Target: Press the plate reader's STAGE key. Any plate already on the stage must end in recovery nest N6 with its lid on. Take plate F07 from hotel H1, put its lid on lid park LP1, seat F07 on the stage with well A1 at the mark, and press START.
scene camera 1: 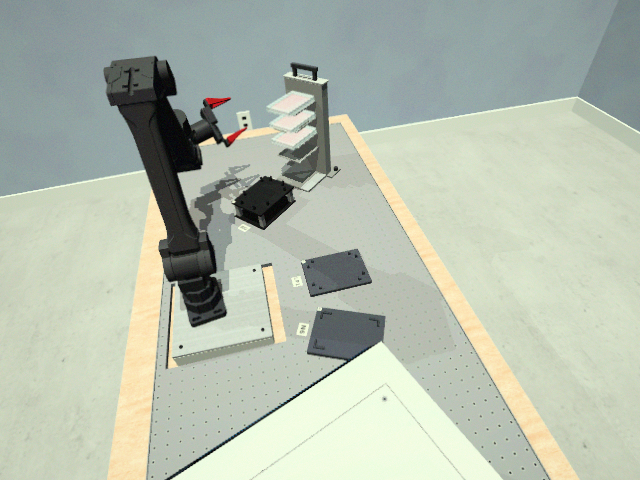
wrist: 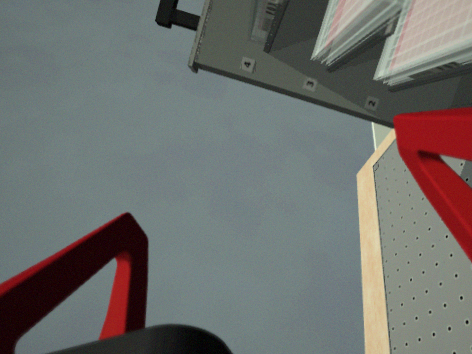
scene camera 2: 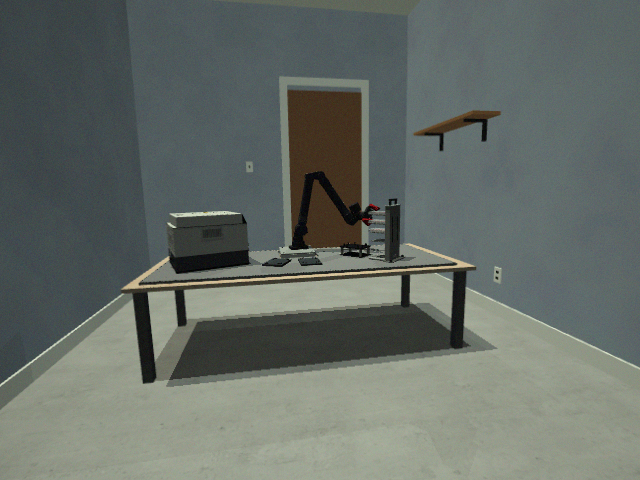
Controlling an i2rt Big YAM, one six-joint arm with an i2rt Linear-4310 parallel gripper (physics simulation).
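Frame: origin at the arm's base, x ahead, y left, z up, level; centimetres.
Seen in the pictures: gripper, fingertip midpoint: point(scene camera 1: 238, 113) point(wrist: 258, 183); arm's base at its link origin: point(scene camera 1: 204, 302) point(scene camera 2: 298, 248).
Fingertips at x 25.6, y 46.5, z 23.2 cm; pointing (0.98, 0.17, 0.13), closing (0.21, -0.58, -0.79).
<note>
Offsets run from my fingertips to a thing's top centre. "*": to the spot under its first point.
My gripper point(scene camera 1: 238, 113) point(scene camera 2: 374, 215) point(wrist: 258, 183) is open and empty, raised beside the upper levels of the plate hotel point(scene camera 1: 322, 124) point(scene camera 2: 392, 232) point(wrist: 225, 47). Three pinkish lidded plates show in the hotel: top @(* dx +14.9, dy -7.6, dz +2.5 cm) point(scene camera 1: 292, 103), middle point(scene camera 1: 293, 120) and lower @(dx +15.0, dy -5.8, dz -8.1 cm) point(scene camera 1: 294, 136). Level tags 4, 3 and 2 show in the wrist view; I cannot tell which plate is F07. Lid park LP1 @(dx +8.2, dy -49.7, dz -24.1 cm) point(scene camera 1: 338, 272) point(scene camera 2: 310, 261) and nest N6 @(dx +2.5, dy -68.0, dz -24.3 cm) point(scene camera 1: 343, 328) point(scene camera 2: 276, 262) are dark pads, both empty. The plate reader @(dx -16.5, dy -106.1, dz +3.7 cm) point(scene camera 1: 336, 428) point(scene camera 2: 206, 240) stands at the other end; its keys and stage cannot be made out.
A black raised stand point(scene camera 1: 264, 195) point(scene camera 2: 355, 247) with pegs is on the table between the arm base point(scene camera 1: 237, 315) and the hotel. The hotel has a black top handle @(* dx +21.3, dy -2.0, dz +9.6 cm) point(scene camera 1: 303, 68) point(wrist: 185, 20). The table's wooden edge point(scene camera 1: 403, 217) point(wrist: 371, 260) runs past the hotel.
</note>
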